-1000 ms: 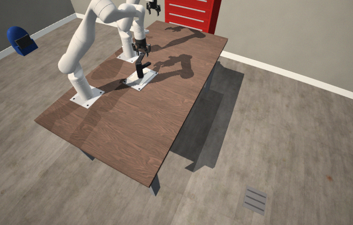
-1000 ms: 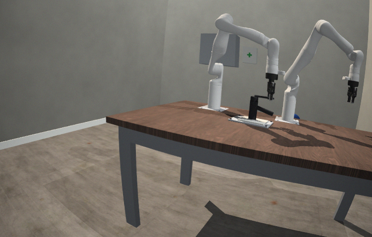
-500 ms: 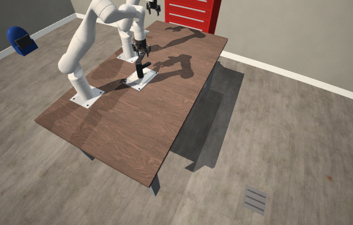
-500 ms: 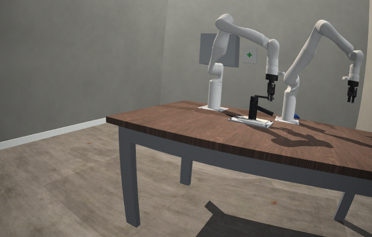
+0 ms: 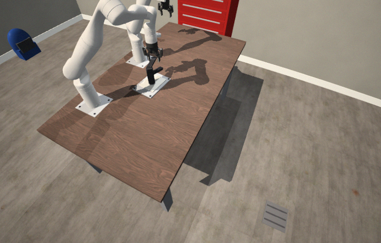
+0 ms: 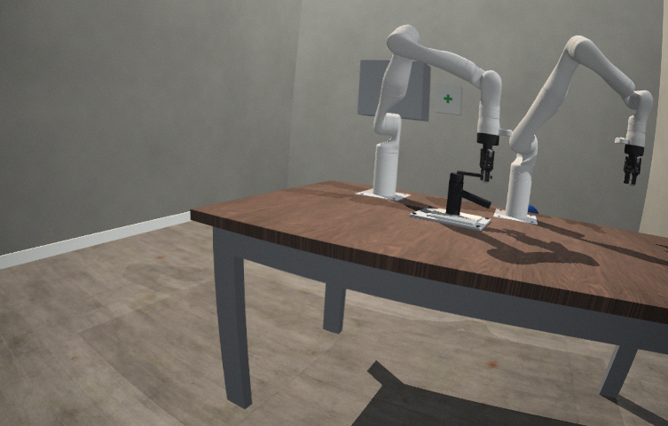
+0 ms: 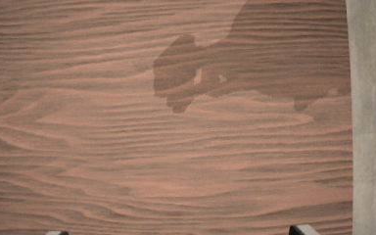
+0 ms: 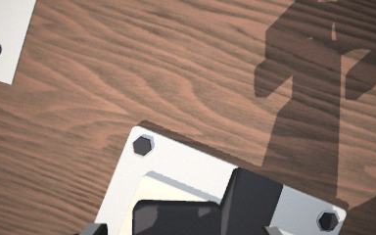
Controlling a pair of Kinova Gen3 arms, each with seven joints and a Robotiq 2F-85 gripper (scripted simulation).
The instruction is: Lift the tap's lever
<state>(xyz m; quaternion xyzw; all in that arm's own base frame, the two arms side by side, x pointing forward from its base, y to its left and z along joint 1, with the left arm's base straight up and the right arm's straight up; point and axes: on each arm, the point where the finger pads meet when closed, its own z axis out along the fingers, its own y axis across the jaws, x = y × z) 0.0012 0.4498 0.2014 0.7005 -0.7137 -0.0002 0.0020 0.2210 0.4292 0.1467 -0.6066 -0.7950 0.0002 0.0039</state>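
Now: right hand 1 cm short of the flat lever and 4 cm to the left of it.
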